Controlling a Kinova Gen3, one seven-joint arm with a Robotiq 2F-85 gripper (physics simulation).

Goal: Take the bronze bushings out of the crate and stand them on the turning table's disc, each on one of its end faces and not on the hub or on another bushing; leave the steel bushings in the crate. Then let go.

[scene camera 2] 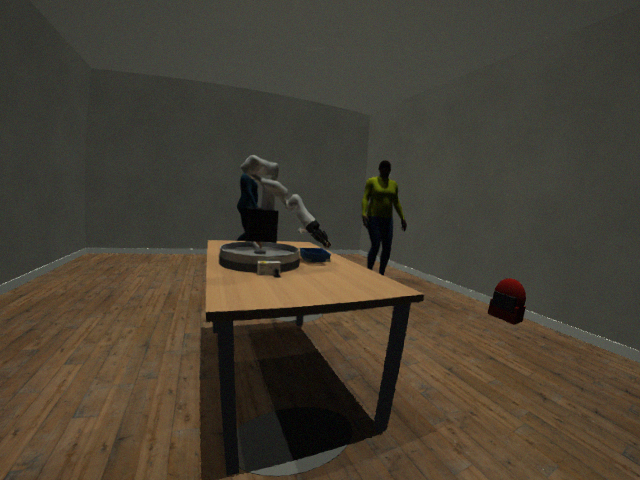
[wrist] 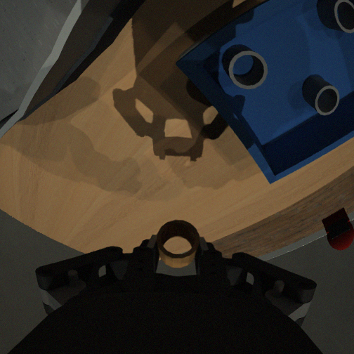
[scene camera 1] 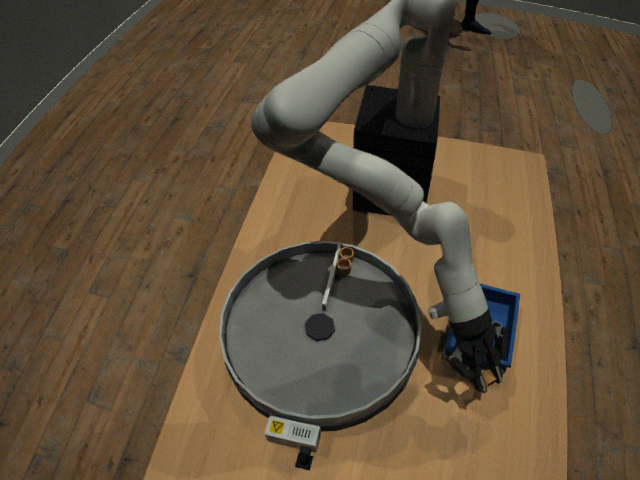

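Where they show: gripper, fingertip midpoint: (scene camera 2: 328, 246) (scene camera 1: 490, 386); arm's base, origin of the base link: (scene camera 2: 267, 209) (scene camera 1: 414, 116).
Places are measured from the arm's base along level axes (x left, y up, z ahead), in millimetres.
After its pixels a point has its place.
Note:
My gripper (scene camera 1: 491, 384) {x 324, y -161, z 523 mm} (scene camera 2: 328, 244) {x 324, y -161, z 523 mm} (wrist: 177, 246) is shut on a bronze bushing (wrist: 178, 260), whose open end faces the wrist camera. It holds the bushing above the table, beside the near corner of the blue crate (scene camera 1: 513, 330) {x 356, y -220, z 349 mm} (scene camera 2: 315, 255) {x 273, y -231, z 437 mm} (wrist: 252, 145). In the wrist view, grey steel bushings (wrist: 248, 87) (wrist: 312, 88) (wrist: 327, 12) are in the crate; the arm hides them in scene camera 1. Two bronze bushings (scene camera 1: 347, 259) {x -49, y -191, z 320 mm} (scene camera 1: 344, 272) {x -45, y -203, z 348 mm} stand close together on the turning table's grey disc (scene camera 1: 279, 361) {x -90, y -217, z 595 mm}, near its far rim. Part of the crate is outside the wrist view.
A pale bar (scene camera 1: 329, 289) {x -55, y -190, z 410 mm} runs from the disc's far rim towards the dark hub (scene camera 1: 319, 326) {x -45, y -209, z 492 mm}, beside the standing bushings. A raised rim surrounds the disc. A control box (scene camera 1: 292, 432) {x -1, y -212, z 724 mm} sits at its near side. People (scene camera 2: 382, 196) (scene camera 2: 248, 193) stand beyond the table.

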